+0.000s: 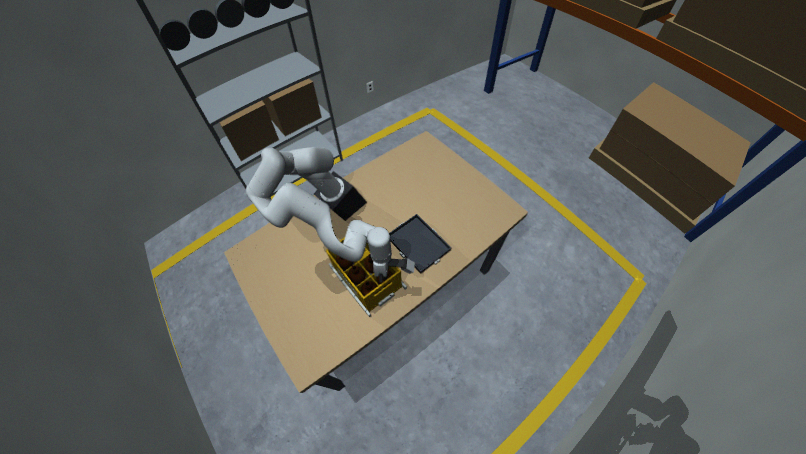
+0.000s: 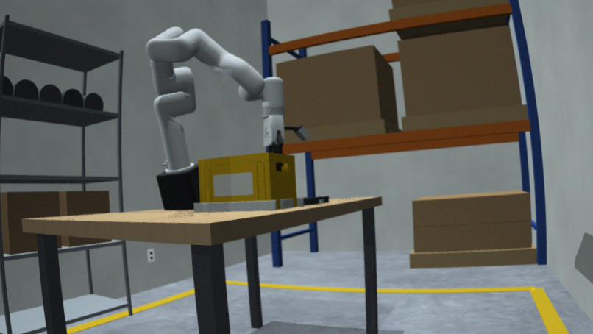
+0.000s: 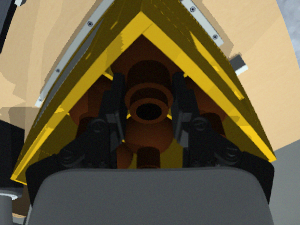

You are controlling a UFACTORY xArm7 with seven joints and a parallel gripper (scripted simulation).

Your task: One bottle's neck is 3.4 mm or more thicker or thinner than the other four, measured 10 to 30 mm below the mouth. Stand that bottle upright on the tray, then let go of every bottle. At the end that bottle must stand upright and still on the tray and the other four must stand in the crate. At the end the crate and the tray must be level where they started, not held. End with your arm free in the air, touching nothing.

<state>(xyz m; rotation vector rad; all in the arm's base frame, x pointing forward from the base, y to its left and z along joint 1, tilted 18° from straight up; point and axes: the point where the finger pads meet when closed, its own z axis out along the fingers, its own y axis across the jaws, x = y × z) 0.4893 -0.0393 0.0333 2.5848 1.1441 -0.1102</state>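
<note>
My gripper is now 70 mm above the bottle. Round my hand: tray (80 mm behind, 250 mm to the left, 150 mm below); crate (90 mm behind, 50 mm to the right, 70 mm below).
</note>
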